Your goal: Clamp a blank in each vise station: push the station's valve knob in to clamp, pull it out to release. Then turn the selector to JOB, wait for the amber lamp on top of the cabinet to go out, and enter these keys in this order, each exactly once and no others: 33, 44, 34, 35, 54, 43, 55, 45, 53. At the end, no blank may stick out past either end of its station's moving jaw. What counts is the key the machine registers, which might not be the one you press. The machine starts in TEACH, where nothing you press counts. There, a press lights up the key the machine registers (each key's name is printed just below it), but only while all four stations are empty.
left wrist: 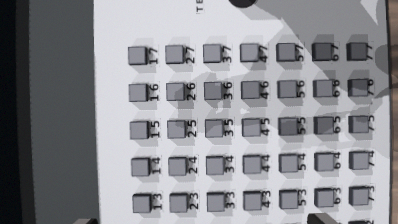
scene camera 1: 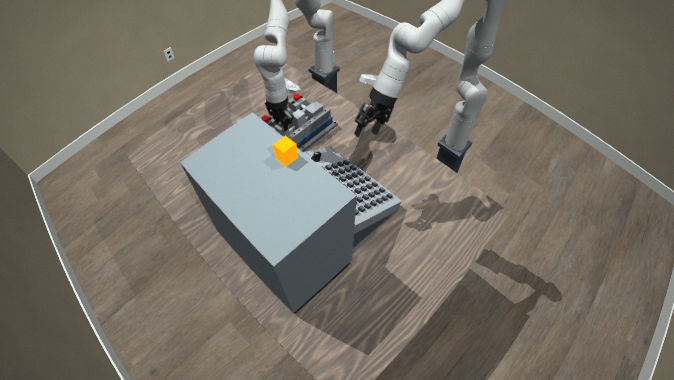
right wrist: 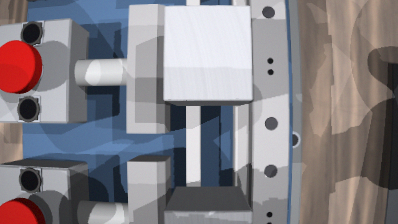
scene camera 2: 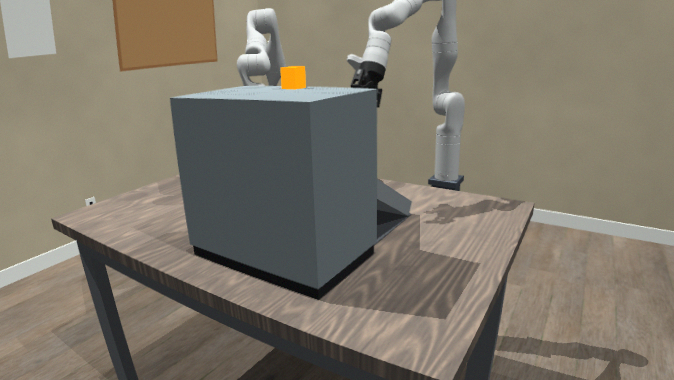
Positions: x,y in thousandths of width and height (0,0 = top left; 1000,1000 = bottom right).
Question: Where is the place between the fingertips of my left gripper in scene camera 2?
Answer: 536,296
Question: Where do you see a grey blank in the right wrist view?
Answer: At 521,261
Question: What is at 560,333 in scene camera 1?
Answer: My left gripper.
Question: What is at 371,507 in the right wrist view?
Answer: A moving jaw.
